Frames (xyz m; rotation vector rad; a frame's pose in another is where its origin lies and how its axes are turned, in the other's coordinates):
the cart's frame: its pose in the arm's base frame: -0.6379 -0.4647 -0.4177 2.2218 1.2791 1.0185
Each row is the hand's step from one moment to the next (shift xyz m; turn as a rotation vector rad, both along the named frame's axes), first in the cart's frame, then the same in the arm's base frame.
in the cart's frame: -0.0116 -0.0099 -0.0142 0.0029 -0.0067 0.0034
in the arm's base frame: -0.0201 -0.0053 -0.0014 -0.0004 0.0060 -0.0053
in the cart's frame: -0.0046 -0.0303 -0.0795 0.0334 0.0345 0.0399
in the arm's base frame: -0.0785 0.0093 0.0319 0.0606 0.0121 0.0086
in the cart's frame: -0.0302 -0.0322 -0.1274 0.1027 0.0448 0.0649
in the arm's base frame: -0.1236 -0.0131 0.0523 0.1077 0.0670 0.0262
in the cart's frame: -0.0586 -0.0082 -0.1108 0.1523 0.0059 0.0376
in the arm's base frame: -0.1064 -0.0493 0.0451 0.0807 0.1287 0.0396
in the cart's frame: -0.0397 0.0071 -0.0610 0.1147 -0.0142 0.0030
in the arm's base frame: -0.0542 -0.0395 0.0292 0.0310 0.1058 0.0349
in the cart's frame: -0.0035 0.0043 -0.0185 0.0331 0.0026 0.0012
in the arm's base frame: -0.0124 -0.0057 0.0136 0.0131 0.0271 0.0141
